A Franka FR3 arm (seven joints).
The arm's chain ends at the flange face. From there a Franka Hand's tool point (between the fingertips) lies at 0.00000 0.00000 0.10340 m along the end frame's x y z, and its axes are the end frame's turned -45 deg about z.
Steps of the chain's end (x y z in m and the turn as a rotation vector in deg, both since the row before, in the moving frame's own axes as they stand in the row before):
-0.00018, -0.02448, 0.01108, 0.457, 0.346, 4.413
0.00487, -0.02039, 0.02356, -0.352, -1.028, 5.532
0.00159, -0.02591, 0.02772, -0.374, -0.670, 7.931
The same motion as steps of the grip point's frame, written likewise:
0.01821, -0.01754, 0.01107, 0.078, 0.568, 4.413
0.01614, -0.01192, 0.02354, 0.478, -0.976, 5.532
0.01814, -0.01767, 0.02771, 0.209, -0.738, 7.931

